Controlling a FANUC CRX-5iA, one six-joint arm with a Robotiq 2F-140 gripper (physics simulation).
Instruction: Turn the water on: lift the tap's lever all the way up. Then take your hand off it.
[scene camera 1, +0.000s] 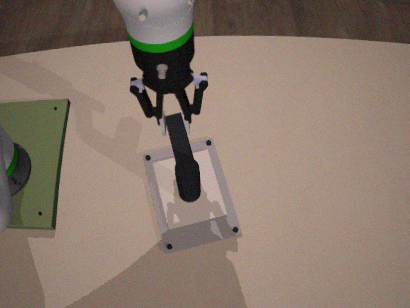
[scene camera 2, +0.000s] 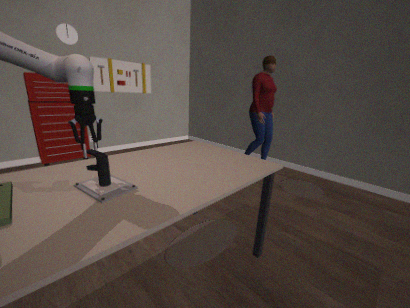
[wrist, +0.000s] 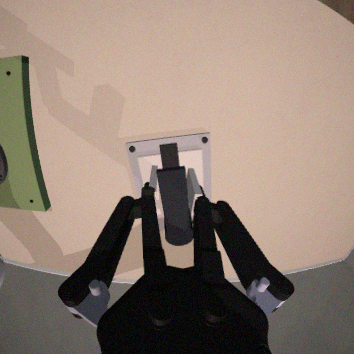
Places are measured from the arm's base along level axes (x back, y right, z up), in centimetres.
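Pixels of known places: gripper, fingertip midpoint: (scene camera 1: 176, 129) (scene camera 2: 91, 156) (wrist: 171, 175).
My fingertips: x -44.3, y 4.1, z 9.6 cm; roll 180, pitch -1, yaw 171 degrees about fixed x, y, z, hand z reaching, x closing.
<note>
Ahead of a thing's pixels: the offset from my fingertips to its top centre. Level surfaces: height alone.
The black tap has an upright body @(dx -0.4, dy +9.6, dz -0.4 cm) (scene camera 2: 104, 172) on a clear-edged base plate (scene camera 1: 175, 237) (scene camera 2: 120, 188) (wrist: 187, 139). A short spout @(dx -0.1, dy +2.6, dz -2.9 cm) (scene camera 2: 92, 167) (wrist: 169, 154) sticks out from the body. The tap's lever @(dx -0.2, dy +3.8, dz +2.8 cm) (scene camera 1: 178, 135) (scene camera 2: 98, 153) (wrist: 175, 200) reaches out above the spout, roughly level in scene camera 2. My gripper (scene camera 1: 175, 126) (scene camera 2: 90, 151) (wrist: 171, 175) points down, with one finger on each side of the lever near its free end. It looks shut on the lever. Any thin gap between pads and lever is hard to make out.
A green mounting plate (scene camera 1: 42, 165) (scene camera 2: 5, 202) (wrist: 22, 150) lies to the left, with the arm's base on it. The tan table's @(dz -12.8 cm) (scene camera 1: 320, 150) edge runs beyond the tap. A person (scene camera 2: 263, 95) in a red top stands behind the table. A red cabinet (scene camera 2: 55, 125) stands by the wall.
</note>
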